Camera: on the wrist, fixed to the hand. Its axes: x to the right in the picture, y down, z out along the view.
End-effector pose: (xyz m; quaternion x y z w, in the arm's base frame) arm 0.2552 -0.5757 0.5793 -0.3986 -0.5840 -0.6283 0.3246
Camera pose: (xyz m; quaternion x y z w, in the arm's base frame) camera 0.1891 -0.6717 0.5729 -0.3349 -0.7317 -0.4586 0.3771
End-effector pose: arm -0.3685 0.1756 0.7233 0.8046 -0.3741 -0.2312 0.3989
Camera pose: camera -0.2659 0.2286 0.7401 0.8673 -0.4288 -0.1765 0.1809
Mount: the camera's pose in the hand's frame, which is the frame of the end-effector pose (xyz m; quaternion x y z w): 0.0200 -0.0505 -0.1033 0.2335 -0.0449 -0.0080 0.9713
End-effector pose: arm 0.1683 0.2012 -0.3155 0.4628 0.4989 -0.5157 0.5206
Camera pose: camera 0.1129 0.3006 -0.3414 0.5439 0.3445 -0.6423 0.4159
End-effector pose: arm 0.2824 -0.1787 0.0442 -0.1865 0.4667 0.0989 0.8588
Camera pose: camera 0.2317 -0.2674 -0.0122 0.0201 0.4364 -0.0114 0.8995
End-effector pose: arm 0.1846 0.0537 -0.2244 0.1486 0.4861 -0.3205 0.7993
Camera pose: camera 0.0874 0.0652 -0.2880 0.3127 0.3626 -0.4379 0.7609
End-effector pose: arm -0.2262 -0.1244 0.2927 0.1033 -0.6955 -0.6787 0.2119
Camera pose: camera -0.2063 -0.2289 0.2447 0.1249 -0.8427 -0.5032 0.1450
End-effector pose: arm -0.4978 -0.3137 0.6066 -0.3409 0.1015 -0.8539 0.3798
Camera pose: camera -0.6048 -0.3020 0.5614 -0.2816 -0.1206 -0.8409 0.4462
